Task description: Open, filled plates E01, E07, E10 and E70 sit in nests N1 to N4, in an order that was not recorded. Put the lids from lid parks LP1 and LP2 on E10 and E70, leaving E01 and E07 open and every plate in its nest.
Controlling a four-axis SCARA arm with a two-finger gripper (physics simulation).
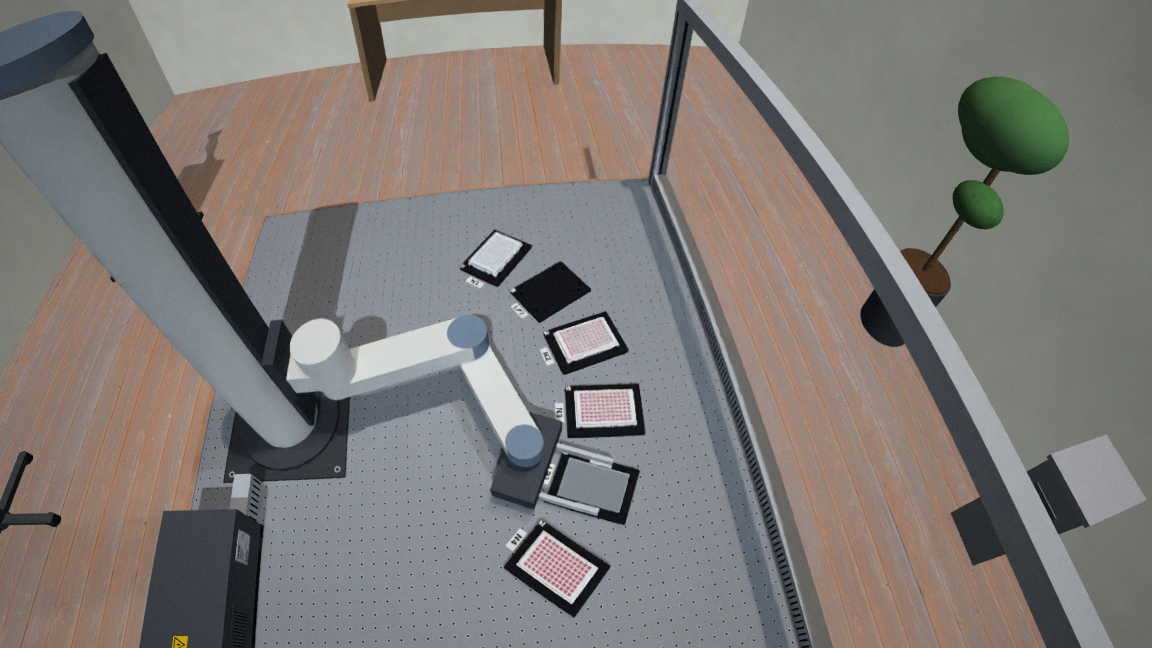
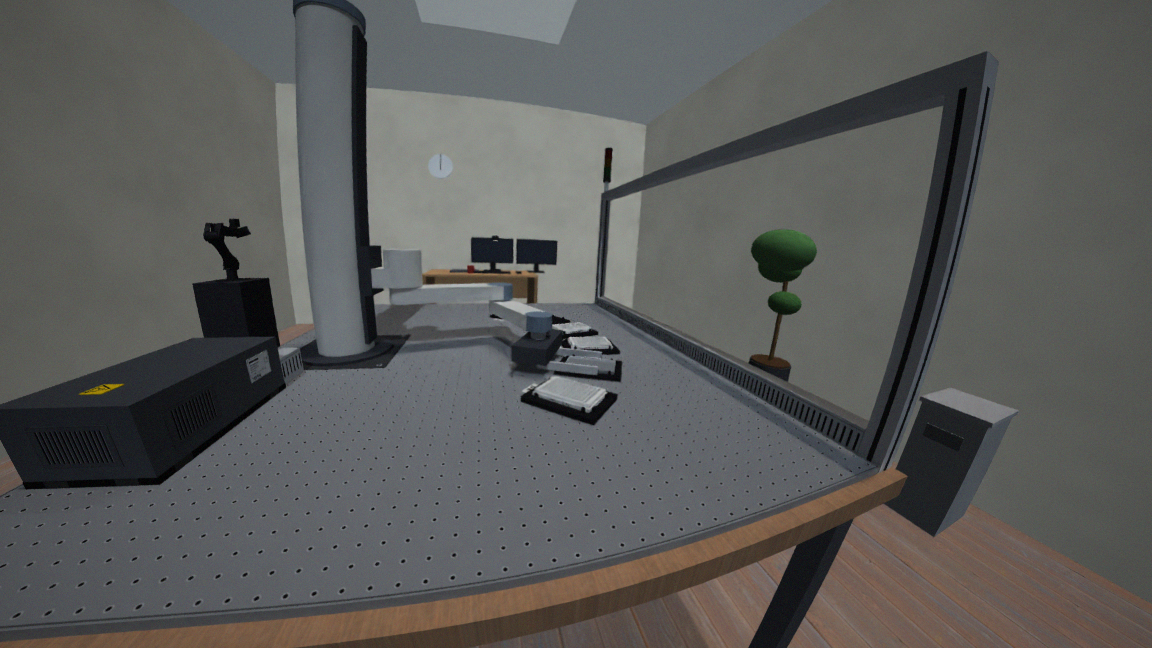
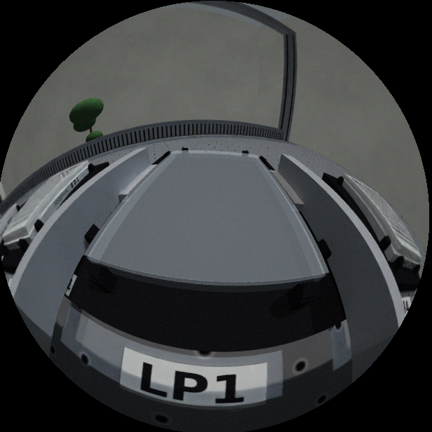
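Where they show: gripper, fingertip midpoint: (image 1: 605, 487) (image 2: 599, 362); arm's base, origin of the base link: (image 1: 291, 421) (image 2: 348, 354).
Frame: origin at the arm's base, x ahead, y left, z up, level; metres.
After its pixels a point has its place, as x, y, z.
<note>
A grey lid (image 1: 590, 483) @[0.657, -0.217, 0.030] (image 3: 210, 230) lies level at lid park LP1 (image 1: 625, 509) @[0.717, -0.279, 0.023] (image 3: 210, 315). My gripper (image 1: 604, 486) @[0.685, -0.230, 0.034] (image 2: 604, 364) @[0.685, -0.230, 0.034] (image 3: 213, 157) is low over LP1, shut on this lid, one finger along each long side. Lid park LP2 (image 1: 550, 290) @[0.642, 0.290, 0.022] is bare black. The plate in N1 (image 1: 497, 253) @[0.519, 0.416, 0.041] looks pale and covered by a lid. The plate in N2 (image 1: 585, 338) @[0.702, 0.127, 0.038] (image 2: 573, 328) @[0.703, 0.093, 0.039], the plate in N3 (image 1: 605, 407) @[0.715, -0.055, 0.038] (image 2: 590, 343) @[0.709, -0.080, 0.038] (image 3: 47, 202) and the plate in N4 (image 1: 557, 565) @[0.568, -0.375, 0.039] (image 2: 570, 393) @[0.563, -0.393, 0.038] (image 3: 382, 215) are open. The N3 plate's label reads E01.
N3 and N4 flank LP1 closely, just outside my fingers. A guard frame (image 1: 813, 181) @[1.004, -0.006, 0.590] (image 2: 938, 265) @[1.004, -0.716, 0.339] runs along the table's right side. The arm's column (image 1: 153, 217) @[0.065, -0.037, 0.653] (image 2: 328, 185) @[0.022, -0.072, 0.453] and a dark controller box (image 1: 197, 572) @[-0.103, -0.371, 0.128] (image 2: 145, 402) @[-0.035, -0.530, 0.122] stand at the left.
</note>
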